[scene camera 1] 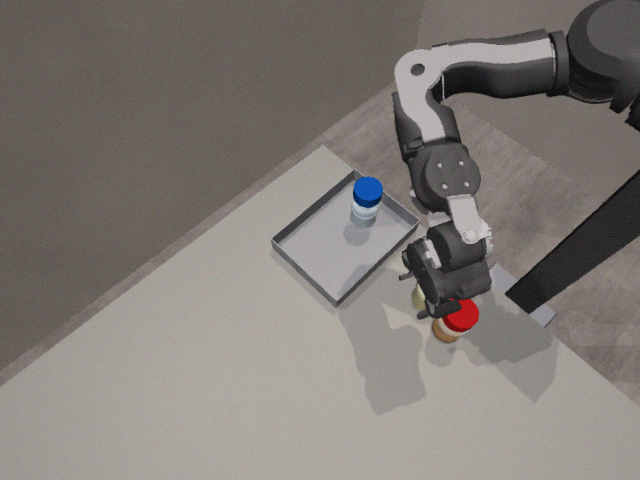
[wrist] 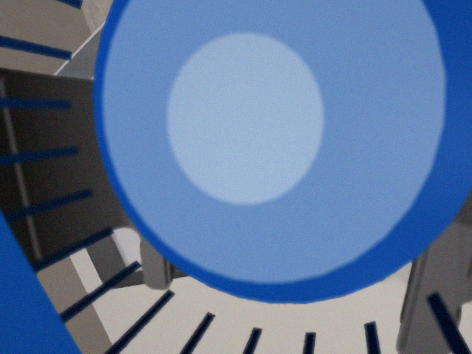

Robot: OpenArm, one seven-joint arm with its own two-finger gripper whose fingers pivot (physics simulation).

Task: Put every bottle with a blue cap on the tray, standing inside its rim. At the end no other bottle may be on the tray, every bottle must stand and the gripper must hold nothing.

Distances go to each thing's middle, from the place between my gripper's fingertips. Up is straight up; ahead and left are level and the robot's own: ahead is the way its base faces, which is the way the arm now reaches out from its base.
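My gripper: 40 mm past the grey tray [scene camera 1: 321, 243], 200 mm to the left of it, 130 mm above it. From my hand: red-capped bottle [scene camera 1: 446, 330], 40 mm behind, 60 mm to the left, 100 mm below; blue-capped bottle [scene camera 1: 367, 193], 100 mm behind, 210 mm to the right, 90 mm below.
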